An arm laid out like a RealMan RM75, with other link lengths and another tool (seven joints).
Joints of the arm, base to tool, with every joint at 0 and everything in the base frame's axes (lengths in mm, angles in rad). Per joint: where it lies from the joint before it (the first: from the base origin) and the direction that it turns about. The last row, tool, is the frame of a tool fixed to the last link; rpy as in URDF.
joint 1: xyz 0 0 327.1 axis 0 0 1
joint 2: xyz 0 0 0 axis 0 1 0
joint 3: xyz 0 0 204.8 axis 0 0 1
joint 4: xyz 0 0 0 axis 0 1 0
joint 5: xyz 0 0 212.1 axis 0 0 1
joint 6: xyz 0 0 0 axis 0 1 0
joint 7: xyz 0 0 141.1 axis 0 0 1
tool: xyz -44 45 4 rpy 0 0.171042 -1.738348
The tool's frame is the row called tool.
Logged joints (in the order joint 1, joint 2, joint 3, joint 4, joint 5, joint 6, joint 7), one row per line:
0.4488 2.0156 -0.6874 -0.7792 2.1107 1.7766 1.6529
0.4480 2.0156 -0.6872 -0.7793 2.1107 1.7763 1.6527
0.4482 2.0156 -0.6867 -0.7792 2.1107 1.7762 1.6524
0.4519 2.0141 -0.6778 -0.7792 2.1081 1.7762 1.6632
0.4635 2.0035 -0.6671 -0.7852 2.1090 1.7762 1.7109
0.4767 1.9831 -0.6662 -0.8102 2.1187 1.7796 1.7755
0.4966 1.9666 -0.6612 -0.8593 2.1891 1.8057 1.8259
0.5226 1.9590 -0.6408 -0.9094 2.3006 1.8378 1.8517
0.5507 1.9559 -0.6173 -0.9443 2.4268 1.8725 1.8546
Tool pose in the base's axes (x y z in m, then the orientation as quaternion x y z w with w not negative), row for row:
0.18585 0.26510 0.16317 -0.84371 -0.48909 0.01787 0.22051
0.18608 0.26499 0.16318 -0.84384 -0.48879 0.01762 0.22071
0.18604 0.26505 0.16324 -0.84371 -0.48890 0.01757 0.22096
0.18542 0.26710 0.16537 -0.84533 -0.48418 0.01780 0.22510
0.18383 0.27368 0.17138 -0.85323 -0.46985 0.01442 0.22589
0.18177 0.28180 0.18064 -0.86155 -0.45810 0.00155 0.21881
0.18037 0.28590 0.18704 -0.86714 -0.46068 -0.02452 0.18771
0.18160 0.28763 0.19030 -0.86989 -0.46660 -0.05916 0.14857
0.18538 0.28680 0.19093 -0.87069 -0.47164 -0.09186 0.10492
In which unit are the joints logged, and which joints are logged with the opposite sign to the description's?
The joints are logged in radians. Opposite sign: joint 5, joint 6.
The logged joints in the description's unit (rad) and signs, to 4 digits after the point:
0.4488 2.0156 -0.6874 -0.7792 -2.1107 -1.7766 1.6529
0.4480 2.0156 -0.6872 -0.7793 -2.1107 -1.7763 1.6527
0.4482 2.0156 -0.6867 -0.7792 -2.1107 -1.7762 1.6524
0.4519 2.0141 -0.6778 -0.7792 -2.1081 -1.7762 1.6632
0.4635 2.0035 -0.6671 -0.7852 -2.1090 -1.7762 1.7109
0.4767 1.9831 -0.6662 -0.8102 -2.1187 -1.7796 1.7755
0.4966 1.9666 -0.6612 -0.8593 -2.1891 -1.8057 1.8259
0.5226 1.9590 -0.6408 -0.9094 -2.3006 -1.8378 1.8517
0.5507 1.9559 -0.6173 -0.9443 -2.4268 -1.8725 1.8546

